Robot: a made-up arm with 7 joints. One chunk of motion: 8 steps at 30 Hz.
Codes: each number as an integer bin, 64 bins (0 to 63) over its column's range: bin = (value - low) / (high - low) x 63, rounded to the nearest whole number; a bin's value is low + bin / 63 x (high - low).
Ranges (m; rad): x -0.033..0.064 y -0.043..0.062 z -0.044..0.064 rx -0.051..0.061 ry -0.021..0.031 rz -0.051..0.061
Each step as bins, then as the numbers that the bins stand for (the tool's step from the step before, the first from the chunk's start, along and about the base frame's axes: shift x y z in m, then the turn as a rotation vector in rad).
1 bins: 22 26 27 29 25 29
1 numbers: 0.00087 0.00033 0.00229 0.00056 -0.00037 0.00056
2 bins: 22 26 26 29 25 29
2 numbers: 0.00087 0.00033 0.00057 0.00056 -0.00037 0.00056
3 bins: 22 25 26 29 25 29
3 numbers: 0.00087 -0.00133 0.00057 0.00056 -0.00037 0.00056
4 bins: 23 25 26 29 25 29
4 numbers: 0.00241 -0.00133 0.00057 0.00056 -0.00037 0.00056
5 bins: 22 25 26 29 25 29
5 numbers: 0.00087 -0.00133 0.00057 0.00056 -0.00037 0.00056
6 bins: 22 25 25 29 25 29
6 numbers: 0.00087 -0.00133 -0.00114 0.00056 -0.00037 0.00056
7 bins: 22 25 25 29 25 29
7 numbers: 0.00087 -0.00133 -0.00114 0.00056 -0.00037 0.00056
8 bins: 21 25 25 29 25 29
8 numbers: -0.00067 -0.00133 -0.00114 0.00056 -0.00037 0.00056
